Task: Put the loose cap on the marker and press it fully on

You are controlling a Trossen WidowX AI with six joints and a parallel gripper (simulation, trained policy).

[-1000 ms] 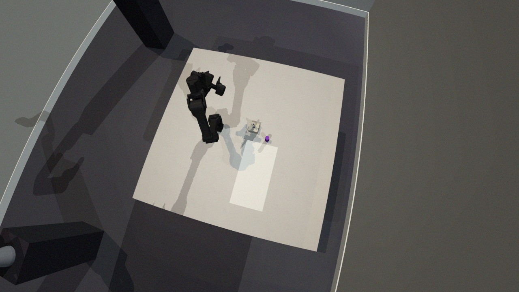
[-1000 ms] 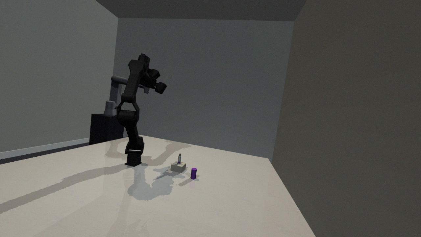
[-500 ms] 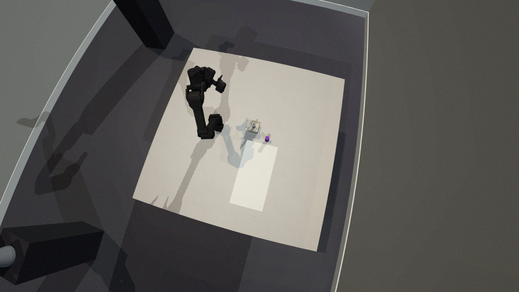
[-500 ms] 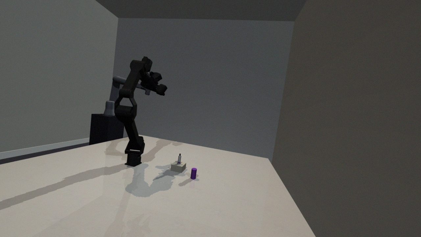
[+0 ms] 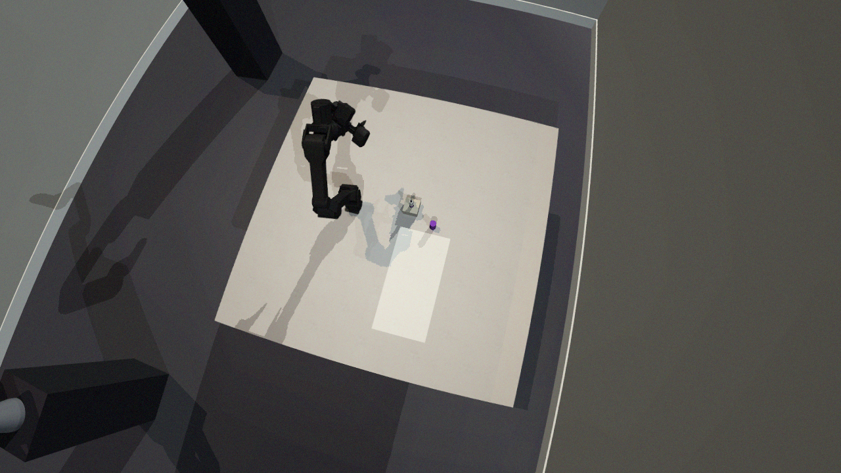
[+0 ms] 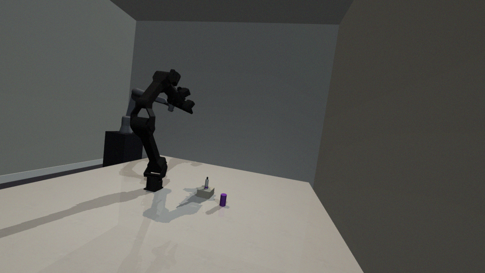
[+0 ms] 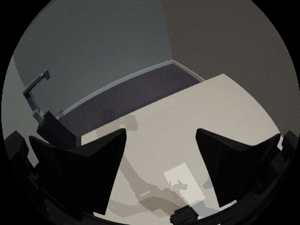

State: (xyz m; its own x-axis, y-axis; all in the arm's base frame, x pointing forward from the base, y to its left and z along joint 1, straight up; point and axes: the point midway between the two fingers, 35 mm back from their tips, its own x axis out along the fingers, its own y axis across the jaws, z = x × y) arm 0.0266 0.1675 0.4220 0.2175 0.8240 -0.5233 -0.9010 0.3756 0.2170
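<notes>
Now: gripper tip 33 cm short of the purple cap, 20 cm to the left of it and 38 cm above it. The rest, counted from my gripper tip: marker 22 cm ahead, 14 cm to the right, 34 cm below; holder block 22 cm ahead, 14 cm to the right, 39 cm below.
</notes>
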